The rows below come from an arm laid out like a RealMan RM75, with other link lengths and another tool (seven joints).
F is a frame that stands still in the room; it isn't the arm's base.
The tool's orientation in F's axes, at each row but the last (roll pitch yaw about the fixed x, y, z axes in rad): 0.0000 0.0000 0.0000; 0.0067 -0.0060 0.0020; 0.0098 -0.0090 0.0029; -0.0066 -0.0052 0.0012; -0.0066 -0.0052 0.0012; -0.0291 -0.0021 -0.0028; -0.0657 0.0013 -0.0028; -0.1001 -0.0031 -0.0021; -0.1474 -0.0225 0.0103; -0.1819 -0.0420 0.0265
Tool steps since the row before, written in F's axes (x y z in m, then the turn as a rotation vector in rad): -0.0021 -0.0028 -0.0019 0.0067 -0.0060 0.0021; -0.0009 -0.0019 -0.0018 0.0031 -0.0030 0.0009; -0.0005 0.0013 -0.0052 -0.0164 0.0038 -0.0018; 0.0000 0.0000 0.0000 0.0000 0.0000 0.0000; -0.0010 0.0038 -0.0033 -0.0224 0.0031 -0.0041; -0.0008 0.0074 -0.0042 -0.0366 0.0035 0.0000; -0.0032 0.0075 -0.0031 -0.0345 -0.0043 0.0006; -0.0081 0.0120 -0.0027 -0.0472 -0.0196 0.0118; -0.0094 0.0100 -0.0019 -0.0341 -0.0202 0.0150; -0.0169 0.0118 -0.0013 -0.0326 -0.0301 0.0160
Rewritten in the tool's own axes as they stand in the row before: -0.0021 -0.0028 -0.0019 0.0067 -0.0060 0.0021; -0.0009 -0.0019 -0.0018 0.0031 -0.0030 0.0009; -0.0005 0.0013 -0.0052 -0.0164 0.0038 -0.0017; 0.0000 0.0000 0.0000 0.0000 0.0000 0.0000; -0.0010 0.0038 -0.0033 -0.0224 0.0032 -0.0040; -0.0008 0.0075 -0.0040 -0.0366 0.0034 0.0002; -0.0032 0.0077 -0.0026 -0.0345 -0.0044 0.0003; -0.0081 0.0122 -0.0015 -0.0471 -0.0208 0.0099; -0.0093 0.0102 -0.0002 -0.0340 -0.0219 0.0127; -0.0166 0.0122 0.0016 -0.0327 -0.0319 0.0118
